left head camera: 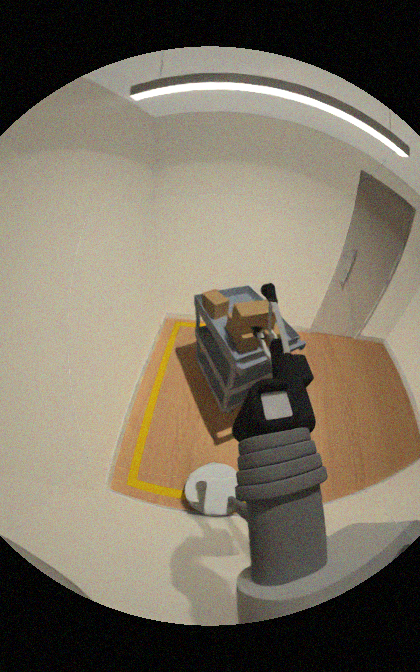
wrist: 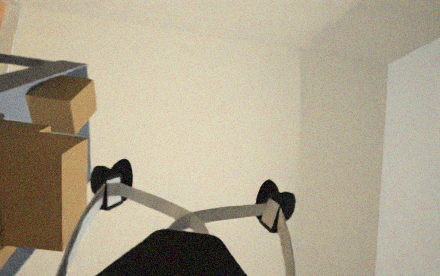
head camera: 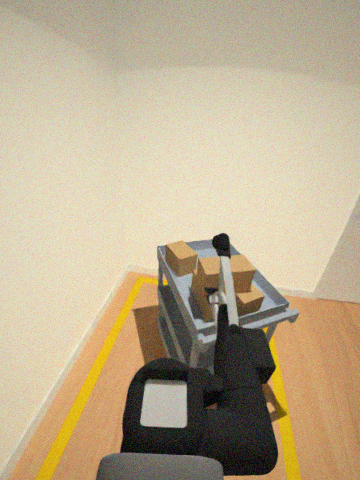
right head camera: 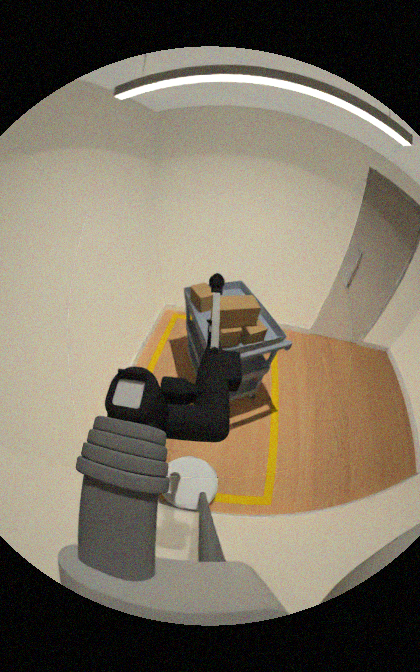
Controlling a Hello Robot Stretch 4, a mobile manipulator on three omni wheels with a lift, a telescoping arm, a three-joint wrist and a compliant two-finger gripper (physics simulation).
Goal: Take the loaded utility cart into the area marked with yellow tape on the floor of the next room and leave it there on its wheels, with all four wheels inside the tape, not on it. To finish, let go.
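Frame: origin at the robot's base, x ahead, y down, z left, level; millimetres.
Seen in the pictures: gripper, between the fingertips: (wrist: 195, 186) (head camera: 215, 263).
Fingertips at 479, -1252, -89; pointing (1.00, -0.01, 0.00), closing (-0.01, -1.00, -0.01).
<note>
A point is followed by its place in that frame, as x, y, z.
The blue-grey utility cart (head camera: 270, 292) {877, -797, -483} (left head camera: 250, 361) (right head camera: 265, 312) (wrist: 10, 102) {945, -767, -48} stands upright with several brown boxes in its top tray. It is turned somewhat against the yellow tape (head camera: 97, 365) {906, 26, 514} (left head camera: 151, 415) (right head camera: 272, 440), and its handle end reaches over the right strip in the head view. One wheel shows left of that strip in the right head view; the others are hidden or unclear. My gripper (head camera: 218, 270) {479, -1251, -89} (left head camera: 263, 311) (right head camera: 213, 304) (wrist: 195, 186) {479, -1251, -89} is open and empty. It appears above the tray in the head views, with its fingers apart from the cart in the wrist view.
Pale walls stand close behind and left of the taped area. A grey door (left head camera: 372, 260) (right head camera: 380, 265) is at the right. My round white base part (left head camera: 212, 490) (right head camera: 192, 482) is at the near tape strip. Wood floor (left head camera: 360, 400) (right head camera: 340, 415) extends right of the tape.
</note>
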